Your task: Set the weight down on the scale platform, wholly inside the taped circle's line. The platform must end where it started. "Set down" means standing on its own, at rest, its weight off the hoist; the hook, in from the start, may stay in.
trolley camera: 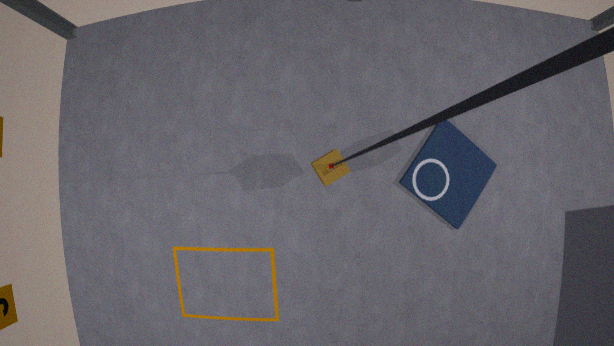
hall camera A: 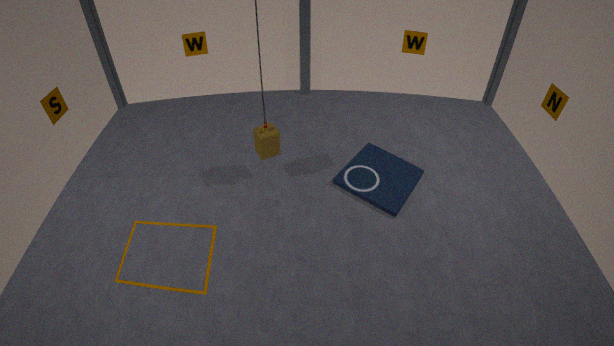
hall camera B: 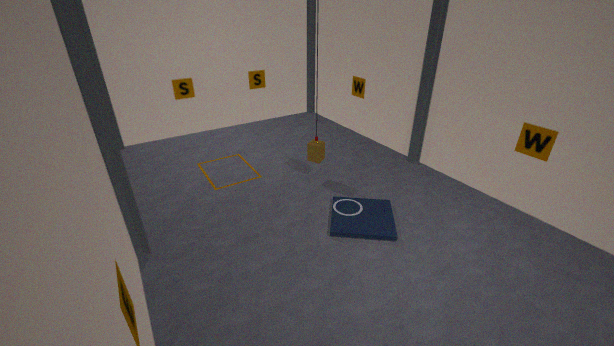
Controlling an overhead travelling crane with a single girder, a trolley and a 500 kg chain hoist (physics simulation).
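Note:
The yellow weight (hall camera A: 267, 143) (hall camera B: 316, 152) (trolley camera: 326, 175) hangs upright from the chain, clear of the floor, with its shadows apart from it. My gripper, the small red hook (hall camera A: 265, 126) (hall camera B: 316, 138) (trolley camera: 331, 166), is at the top of the weight and holds it. The dark blue scale platform (hall camera A: 395, 175) (hall camera B: 375, 220) (trolley camera: 465, 170) lies flat on the floor, to the right of the weight in hall camera A and the trolley view. The white taped circle (hall camera A: 378, 180) (hall camera B: 361, 207) (trolley camera: 448, 180) is near one corner of the platform. The weight is beside the platform, not over it.
An orange outlined rectangle (hall camera A: 176, 224) (hall camera B: 206, 176) (trolley camera: 223, 249) is marked on the floor. The dark chain (hall camera A: 260, 65) (hall camera B: 316, 75) (trolley camera: 430, 122) runs up from the hook. Walls with letter signs and grey posts (hall camera A: 305, 47) (hall camera B: 427, 85) bound the hall.

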